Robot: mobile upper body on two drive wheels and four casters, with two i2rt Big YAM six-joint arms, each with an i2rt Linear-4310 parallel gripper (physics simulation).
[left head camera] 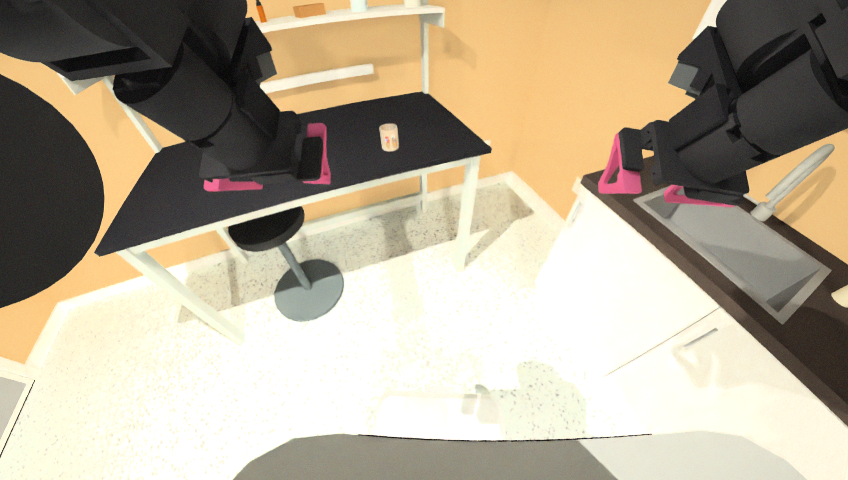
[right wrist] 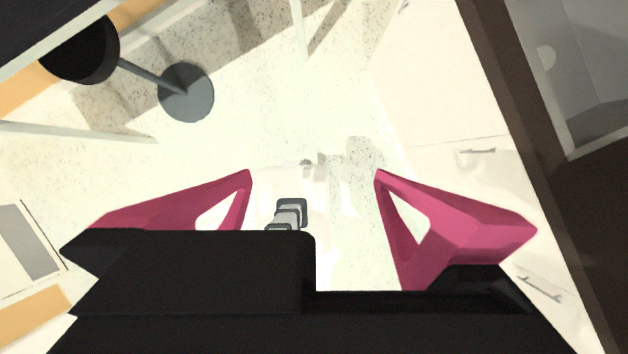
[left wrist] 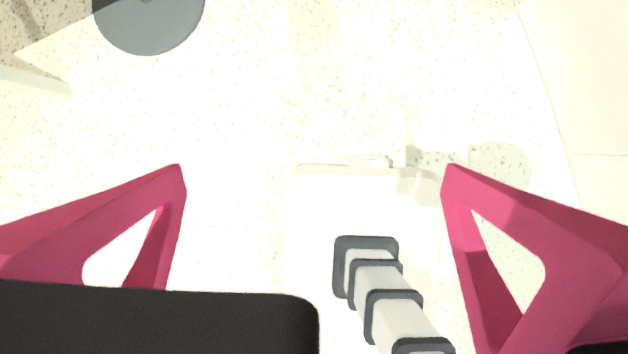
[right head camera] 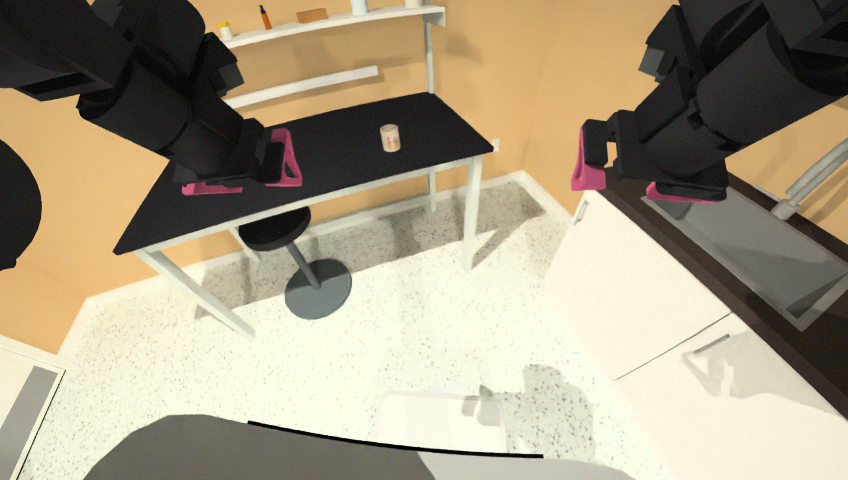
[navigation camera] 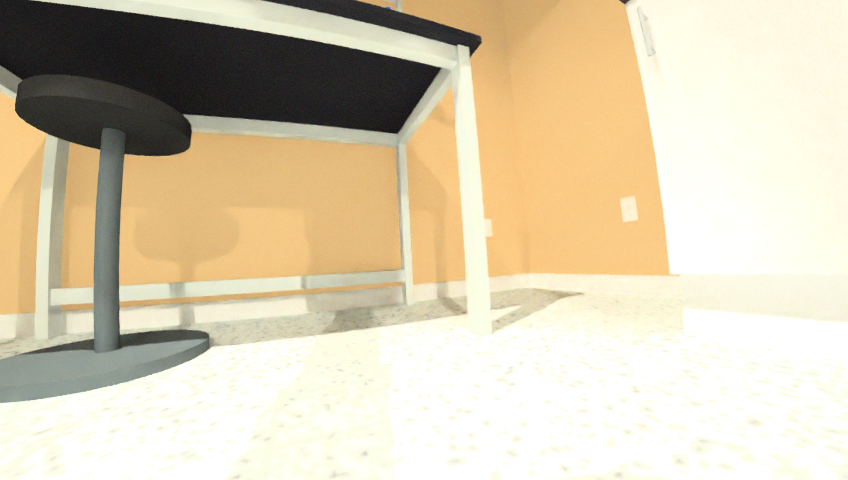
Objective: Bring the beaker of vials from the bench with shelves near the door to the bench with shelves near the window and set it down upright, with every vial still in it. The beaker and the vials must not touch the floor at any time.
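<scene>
The beaker (left head camera: 389, 137) (right head camera: 390, 137) stands upright on the black bench (left head camera: 440, 121) (right head camera: 440, 121) with shelves, toward its right end. Small coloured vials show inside it; their number is unclear. My left gripper (left head camera: 270, 182) (right head camera: 246, 181) (left wrist: 313, 178) is open and empty, high in front of the bench and left of the beaker in both head views. My right gripper (left head camera: 660, 187) (right head camera: 627, 183) (right wrist: 313, 175) is open and empty, right of the beaker, in front of the sink counter in the picture. The window does not show in these views.
A stool (left head camera: 267, 228) (right head camera: 276, 228) (navigation camera: 104, 115) stands at the bench's front edge. A dark counter (left head camera: 821, 350) (right head camera: 833, 356) with a sink (left head camera: 731, 243) and white cupboards stands at the right. A shelf (left head camera: 345, 17) (right head camera: 345, 17) above the bench holds several small items. A white piece with a grey panel is at lower left.
</scene>
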